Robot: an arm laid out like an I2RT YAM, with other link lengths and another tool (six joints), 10 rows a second.
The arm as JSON. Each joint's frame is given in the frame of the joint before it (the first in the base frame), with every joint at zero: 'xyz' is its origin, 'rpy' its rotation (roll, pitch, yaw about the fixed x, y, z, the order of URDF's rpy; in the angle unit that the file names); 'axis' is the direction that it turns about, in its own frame. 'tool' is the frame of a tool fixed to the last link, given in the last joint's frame.
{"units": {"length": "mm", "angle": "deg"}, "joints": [
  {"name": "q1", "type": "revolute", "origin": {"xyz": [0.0, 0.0, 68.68], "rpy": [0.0, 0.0, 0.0]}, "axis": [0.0, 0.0, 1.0]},
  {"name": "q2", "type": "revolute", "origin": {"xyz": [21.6, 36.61, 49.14], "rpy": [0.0, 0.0, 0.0]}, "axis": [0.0, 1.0, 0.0]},
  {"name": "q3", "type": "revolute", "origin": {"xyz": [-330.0, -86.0, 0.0], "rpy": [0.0, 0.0, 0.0]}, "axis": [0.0, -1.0, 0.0]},
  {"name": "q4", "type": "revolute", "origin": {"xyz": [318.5, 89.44, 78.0], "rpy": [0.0, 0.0, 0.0]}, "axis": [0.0, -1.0, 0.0]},
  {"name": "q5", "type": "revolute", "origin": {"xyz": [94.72, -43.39, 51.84], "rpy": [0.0, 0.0, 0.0]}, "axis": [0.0, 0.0, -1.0]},
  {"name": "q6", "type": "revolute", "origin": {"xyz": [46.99, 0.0, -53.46], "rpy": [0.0, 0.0, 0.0]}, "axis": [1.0, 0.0, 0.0]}
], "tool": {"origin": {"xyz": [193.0, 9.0, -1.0], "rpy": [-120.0, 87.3, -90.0]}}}
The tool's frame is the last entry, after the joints.
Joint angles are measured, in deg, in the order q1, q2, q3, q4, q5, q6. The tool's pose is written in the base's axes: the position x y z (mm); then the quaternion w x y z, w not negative. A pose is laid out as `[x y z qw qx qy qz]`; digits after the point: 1 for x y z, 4 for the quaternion.
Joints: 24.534, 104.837, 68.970, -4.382, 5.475, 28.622
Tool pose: [613.6 260.4 98.7 0.3930 -0.0731 0.8388 0.3696]
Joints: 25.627, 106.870, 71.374, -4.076, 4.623, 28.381
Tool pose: [620.2 281.6 100.4 0.3904 -0.0864 0.8340 0.3802]
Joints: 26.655, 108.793, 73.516, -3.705, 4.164, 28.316
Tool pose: [626.0 300.4 100.8 0.3891 -0.0965 0.8298 0.3881]
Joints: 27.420, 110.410, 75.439, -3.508, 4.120, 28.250
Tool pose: [631.8 314.1 101.6 0.3897 -0.1035 0.8269 0.3921]
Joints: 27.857, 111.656, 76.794, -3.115, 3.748, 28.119
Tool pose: [636.4 324.3 101.9 0.3899 -0.1094 0.8237 0.3970]
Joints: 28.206, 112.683, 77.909, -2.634, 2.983, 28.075
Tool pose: [639.8 334.7 102.7 0.3893 -0.1153 0.8194 0.4046]
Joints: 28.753, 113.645, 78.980, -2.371, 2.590, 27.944
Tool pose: [641.5 345.4 102.8 0.3881 -0.1219 0.8165 0.4096]
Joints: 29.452, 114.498, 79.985, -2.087, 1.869, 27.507
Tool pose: [641.3 359.0 103.6 0.3852 -0.1331 0.8127 0.4164]
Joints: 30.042, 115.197, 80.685, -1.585, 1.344, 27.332
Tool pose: [641.1 370.1 104.3 0.3840 -0.1409 0.8088 0.4226]
